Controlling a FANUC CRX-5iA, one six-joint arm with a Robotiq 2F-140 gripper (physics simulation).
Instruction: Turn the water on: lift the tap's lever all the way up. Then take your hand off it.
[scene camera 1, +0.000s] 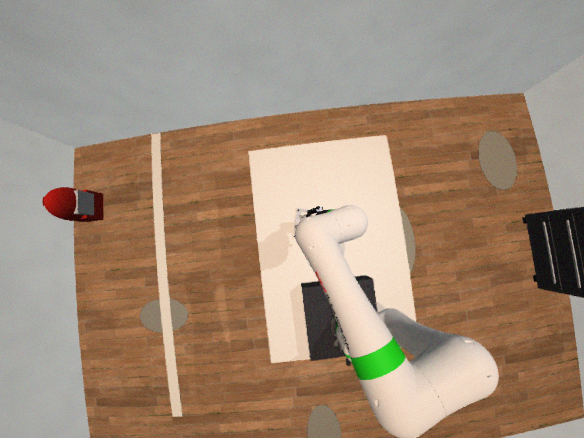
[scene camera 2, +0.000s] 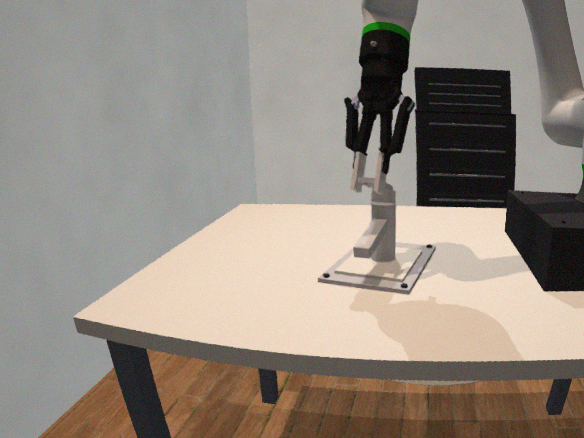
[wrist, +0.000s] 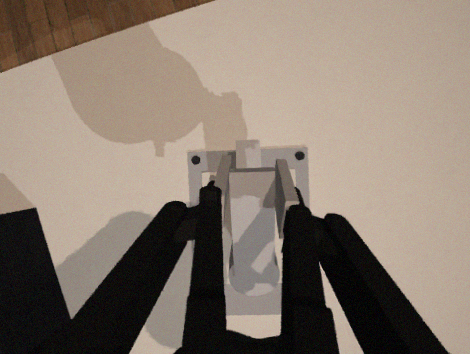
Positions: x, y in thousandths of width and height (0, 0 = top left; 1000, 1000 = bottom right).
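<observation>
A base plate (scene camera 2: 564, 634) (wrist: 505, 857) and a tap lever (wrist: 539, 758) can be seen in the scene, together with the gripper (scene camera 2: 629, 437) (wrist: 537, 487).
</observation>
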